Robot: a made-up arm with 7 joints. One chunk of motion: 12 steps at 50 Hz.
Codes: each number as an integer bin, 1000 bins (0 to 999) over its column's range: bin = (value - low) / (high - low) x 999, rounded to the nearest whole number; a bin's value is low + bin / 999 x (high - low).
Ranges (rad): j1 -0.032..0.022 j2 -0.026..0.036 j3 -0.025..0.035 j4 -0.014..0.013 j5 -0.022..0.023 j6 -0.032..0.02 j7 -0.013..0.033
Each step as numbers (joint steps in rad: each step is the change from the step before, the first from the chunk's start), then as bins.
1 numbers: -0.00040 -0.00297 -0.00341 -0.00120 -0.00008 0.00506 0.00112
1 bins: 585 371 359 474 487 712 307
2 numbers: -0.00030 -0.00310 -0.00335 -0.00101 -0.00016 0.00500 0.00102
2 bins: 586 369 360 481 485 711 304
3 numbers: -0.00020 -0.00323 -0.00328 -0.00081 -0.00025 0.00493 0.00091
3 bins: 588 367 362 488 483 709 302
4 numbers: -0.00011 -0.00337 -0.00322 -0.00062 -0.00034 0.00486 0.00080
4 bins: 590 365 363 495 481 708 300
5 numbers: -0.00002 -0.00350 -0.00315 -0.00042 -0.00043 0.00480 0.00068
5 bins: 592 363 364 502 479 707 297
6 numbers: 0.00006 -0.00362 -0.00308 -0.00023 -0.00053 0.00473 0.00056
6 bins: 593 361 365 509 477 706 294
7 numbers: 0.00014 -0.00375 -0.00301 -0.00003 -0.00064 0.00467 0.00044
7 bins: 595 359 366 517 474 704 292
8 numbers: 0.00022 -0.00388 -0.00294 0.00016 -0.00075 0.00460 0.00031
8 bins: 596 356 367 524 472 703 289
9 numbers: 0.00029 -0.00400 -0.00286 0.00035 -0.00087 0.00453 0.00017
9 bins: 597 354 369 531 469 702 286
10 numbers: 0.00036 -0.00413 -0.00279 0.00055 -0.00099 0.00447 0.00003
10 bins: 599 352 370 538 466 701 283
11 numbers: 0.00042 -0.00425 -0.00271 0.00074 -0.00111 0.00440 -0.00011
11 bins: 600 350 371 545 464 699 280
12 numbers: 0.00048 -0.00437 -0.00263 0.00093 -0.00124 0.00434 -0.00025
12 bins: 601 349 372 552 461 698 277
